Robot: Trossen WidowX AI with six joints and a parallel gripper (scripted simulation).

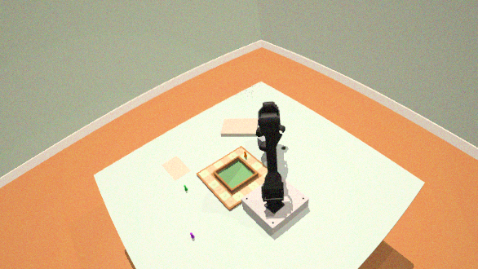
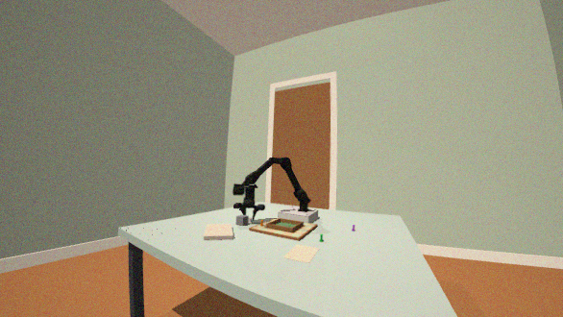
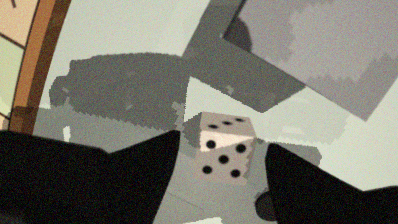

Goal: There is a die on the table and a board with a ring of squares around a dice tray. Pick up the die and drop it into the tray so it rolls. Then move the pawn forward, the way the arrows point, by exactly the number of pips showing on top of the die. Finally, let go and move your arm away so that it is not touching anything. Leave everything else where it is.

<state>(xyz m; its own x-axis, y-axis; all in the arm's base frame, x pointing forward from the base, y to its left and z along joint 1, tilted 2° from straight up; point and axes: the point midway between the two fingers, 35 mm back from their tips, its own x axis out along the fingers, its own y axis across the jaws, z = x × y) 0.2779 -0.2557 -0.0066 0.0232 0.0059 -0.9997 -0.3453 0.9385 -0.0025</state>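
The orange pawn is 7 cm ahead of my gripper tip, 13 cm to the left of it and 2 cm above it.
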